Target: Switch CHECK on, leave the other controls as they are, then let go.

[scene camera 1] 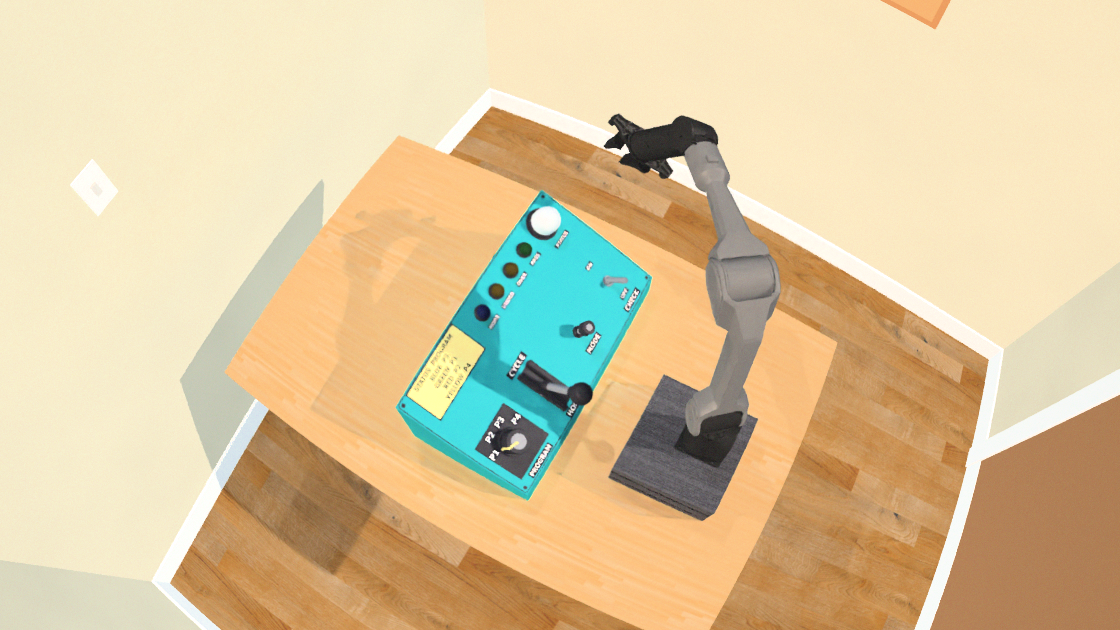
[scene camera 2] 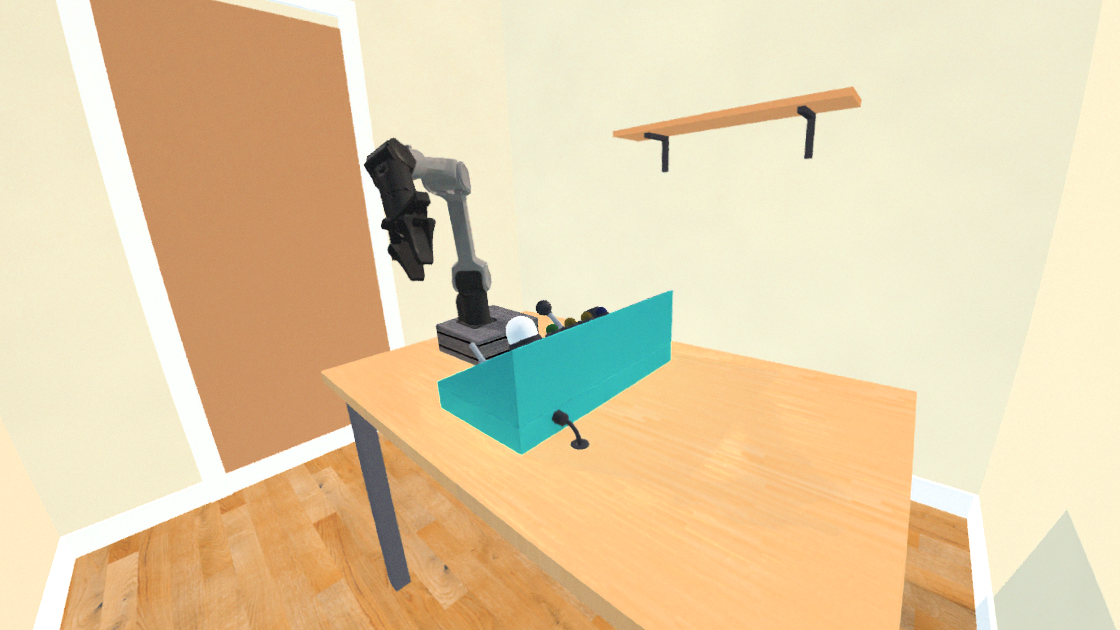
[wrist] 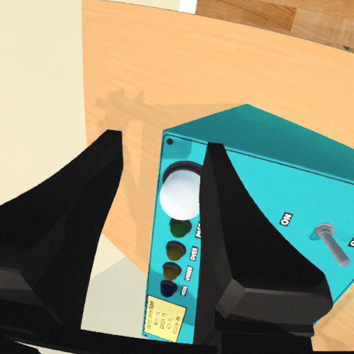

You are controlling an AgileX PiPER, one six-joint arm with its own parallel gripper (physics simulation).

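The teal control panel (scene camera 1: 548,301) (scene camera 2: 595,368) (wrist: 260,200) stands on the table. Its CHECK toggle (scene camera 1: 615,280) (scene camera 2: 476,353) (wrist: 334,247) is a grey lever that leans away from the ON label, towards the OFF side. My gripper (scene camera 1: 615,154) (scene camera 2: 421,271) (wrist: 162,154) is open and empty, high above and beyond the panel's lamp end, apart from the toggle. In the wrist view the toggle shows to the right of the right finger, which hides part of the panel.
The black MODE knob (scene camera 1: 584,328) is beside CHECK. The CYCLE lever (scene camera 1: 579,393) and PROGRAM dial (scene camera 1: 513,442) are further along. A white STATUS dome (scene camera 1: 544,221) (scene camera 2: 520,330) (wrist: 181,195) rises at the panel's corner, beside small dark lamps. A small black stalk (scene camera 2: 578,432) stands behind the panel.
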